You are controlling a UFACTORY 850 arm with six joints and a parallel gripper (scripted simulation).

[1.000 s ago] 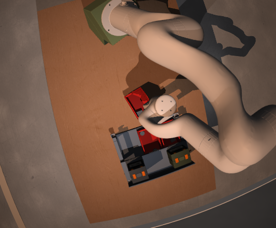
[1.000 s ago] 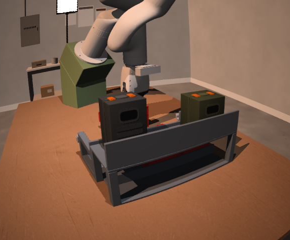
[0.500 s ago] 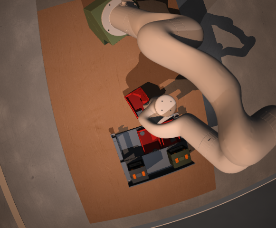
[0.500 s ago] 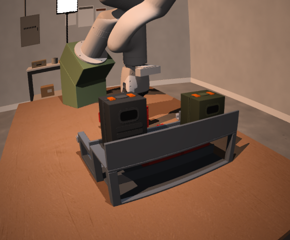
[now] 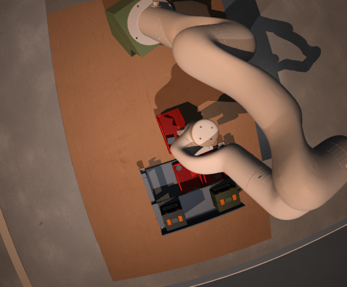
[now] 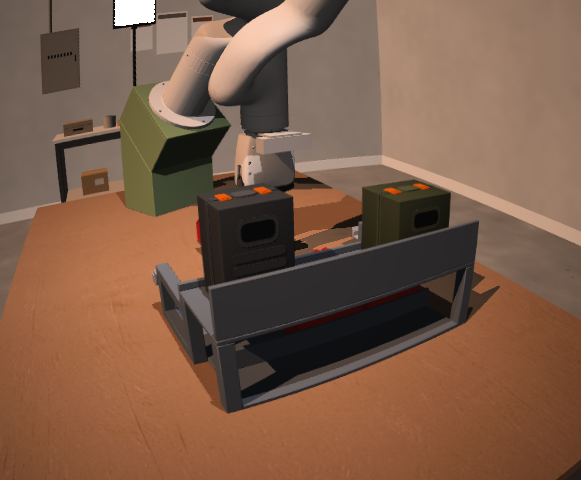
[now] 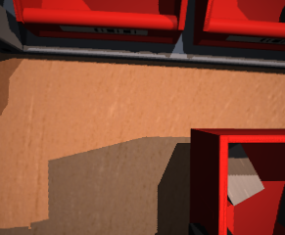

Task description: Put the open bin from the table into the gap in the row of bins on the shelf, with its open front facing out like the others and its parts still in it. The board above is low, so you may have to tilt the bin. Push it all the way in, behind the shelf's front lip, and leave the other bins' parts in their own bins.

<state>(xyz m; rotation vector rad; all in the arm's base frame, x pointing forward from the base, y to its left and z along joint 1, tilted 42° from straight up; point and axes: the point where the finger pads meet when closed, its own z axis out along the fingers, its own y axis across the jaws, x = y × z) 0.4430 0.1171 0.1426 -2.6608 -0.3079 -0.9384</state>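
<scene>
The red bin is 5 cm to the right of my hand and 2 cm below it. Also, from my hand: grey part: 15 cm ahead, 9 cm to the left, 7 cm below; grey shelf: 24 cm ahead, 3 cm to the left, 2 cm below; dark part: 4 cm ahead, 6 cm to the right, 5 cm below.
</scene>
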